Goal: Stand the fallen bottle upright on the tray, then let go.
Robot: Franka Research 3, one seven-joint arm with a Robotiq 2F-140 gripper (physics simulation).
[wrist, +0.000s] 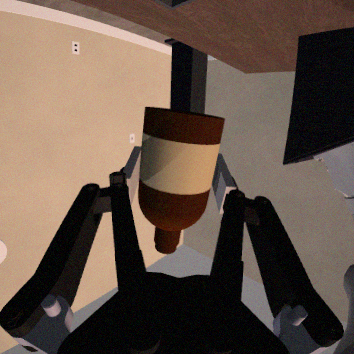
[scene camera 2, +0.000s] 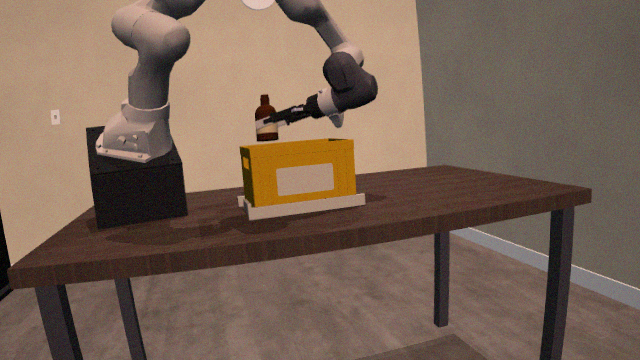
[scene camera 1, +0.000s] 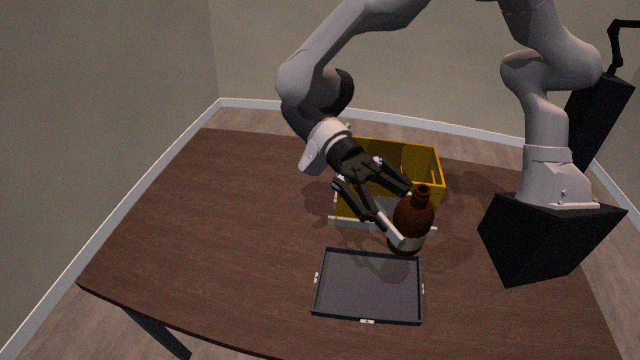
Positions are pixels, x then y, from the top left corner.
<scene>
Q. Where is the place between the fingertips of the gripper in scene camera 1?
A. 415, 230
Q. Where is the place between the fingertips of the gripper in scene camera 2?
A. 263, 125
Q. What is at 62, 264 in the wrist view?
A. The gripper.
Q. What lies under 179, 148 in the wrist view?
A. A brown bottle.
</scene>
